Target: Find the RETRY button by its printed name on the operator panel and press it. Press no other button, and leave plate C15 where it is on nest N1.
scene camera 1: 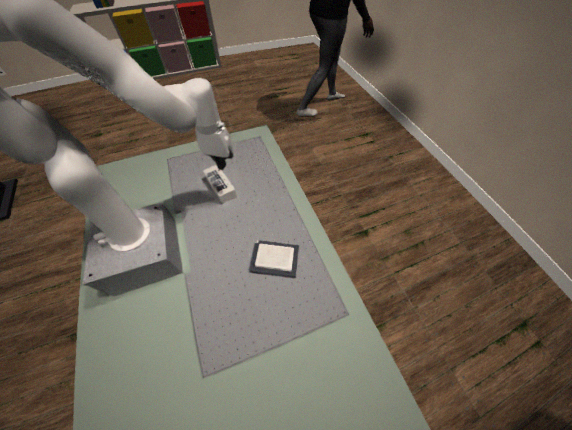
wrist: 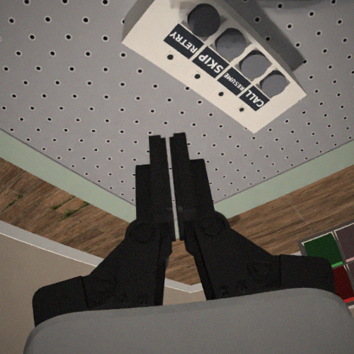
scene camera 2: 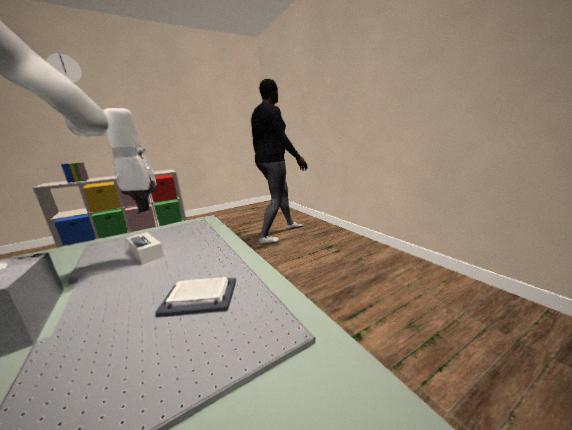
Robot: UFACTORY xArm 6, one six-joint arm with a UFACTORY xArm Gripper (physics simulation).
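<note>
The white operator panel stands on the perforated board. In the wrist view its round buttons sit in a row beside printed labels: the RETRY button at the upper left end, then the SKIP button, the RESUME button and the CALL button. My gripper is shut and empty, above the board and apart from the panel; its tips point past the label side. Plate C15, pale, lies on the dark nest N1.
The grey perforated board lies on the green table. The arm's grey base block stands at the board's left. A person walks on the floor beyond the table, near a shelf unit.
</note>
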